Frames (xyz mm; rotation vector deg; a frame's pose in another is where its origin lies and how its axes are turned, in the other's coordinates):
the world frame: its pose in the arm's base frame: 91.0 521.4 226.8 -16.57 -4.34 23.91
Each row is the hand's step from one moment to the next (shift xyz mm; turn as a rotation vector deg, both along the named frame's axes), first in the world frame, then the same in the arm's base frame.
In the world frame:
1: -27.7 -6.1 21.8 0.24 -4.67 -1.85
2: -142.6 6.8 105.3 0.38 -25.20 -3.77
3: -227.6 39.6 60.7 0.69 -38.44 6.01
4: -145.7 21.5 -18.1 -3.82 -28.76 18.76
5: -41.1 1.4 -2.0 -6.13 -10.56 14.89
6: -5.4 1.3 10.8 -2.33 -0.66 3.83
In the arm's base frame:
1: -25.8 -11.0 22.3 2.28 -4.47 -0.40
2: -146.5 -25.0 96.8 10.63 -22.85 3.76
3: -230.9 -42.8 43.4 14.77 -31.74 16.99
4: -138.9 -45.7 -25.5 5.22 -21.80 26.29
5: -37.8 -16.1 -2.9 -3.45 -7.85 17.24
6: -6.9 1.7 9.9 -2.37 -0.53 3.82

